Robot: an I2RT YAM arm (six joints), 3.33 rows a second.
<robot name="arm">
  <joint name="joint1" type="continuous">
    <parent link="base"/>
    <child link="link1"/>
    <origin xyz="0 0 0.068" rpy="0 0 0"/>
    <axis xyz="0 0 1"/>
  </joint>
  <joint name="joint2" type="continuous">
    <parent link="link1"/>
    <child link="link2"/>
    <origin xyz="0.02 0.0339 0.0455" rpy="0 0 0"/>
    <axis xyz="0 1 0"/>
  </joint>
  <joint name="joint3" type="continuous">
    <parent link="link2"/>
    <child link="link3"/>
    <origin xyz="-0.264 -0.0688 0" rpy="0 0 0"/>
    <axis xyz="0 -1 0"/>
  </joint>
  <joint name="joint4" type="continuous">
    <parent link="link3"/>
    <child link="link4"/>
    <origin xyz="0.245 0.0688 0.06" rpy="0 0 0"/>
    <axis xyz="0 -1 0"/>
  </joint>
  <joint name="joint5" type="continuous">
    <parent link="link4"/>
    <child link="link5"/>
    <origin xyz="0.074 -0.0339 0.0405" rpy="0 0 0"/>
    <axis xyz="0 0 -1"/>
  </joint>
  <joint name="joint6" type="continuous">
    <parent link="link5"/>
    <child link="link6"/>
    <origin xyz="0.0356 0 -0.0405" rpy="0 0 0"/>
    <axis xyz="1 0 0"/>
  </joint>
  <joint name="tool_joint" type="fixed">
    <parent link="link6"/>
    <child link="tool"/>
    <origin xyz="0 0 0" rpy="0 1.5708 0"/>
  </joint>
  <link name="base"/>
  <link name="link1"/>
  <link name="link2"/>
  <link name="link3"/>
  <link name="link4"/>
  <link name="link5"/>
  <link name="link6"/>
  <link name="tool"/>
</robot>
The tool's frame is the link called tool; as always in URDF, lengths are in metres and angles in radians. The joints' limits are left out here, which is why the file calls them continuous.
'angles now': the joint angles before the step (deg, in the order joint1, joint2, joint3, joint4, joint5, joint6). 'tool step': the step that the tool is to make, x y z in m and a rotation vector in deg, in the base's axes. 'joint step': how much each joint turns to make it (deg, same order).
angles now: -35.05 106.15 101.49 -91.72 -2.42 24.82
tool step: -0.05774 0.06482 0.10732 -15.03 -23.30 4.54
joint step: 4.63 -22.32 0.00 5.40 0.04 0.00
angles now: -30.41 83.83 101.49 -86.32 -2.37 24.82
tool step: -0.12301 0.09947 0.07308 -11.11 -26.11 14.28
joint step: 14.55 -26.66 0.01 1.63 -0.05 0.00
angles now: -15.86 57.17 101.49 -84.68 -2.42 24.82
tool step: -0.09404 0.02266 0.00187 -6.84 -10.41 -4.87
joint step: 0.17 -14.67 -0.15 -2.63 6.27 -0.25
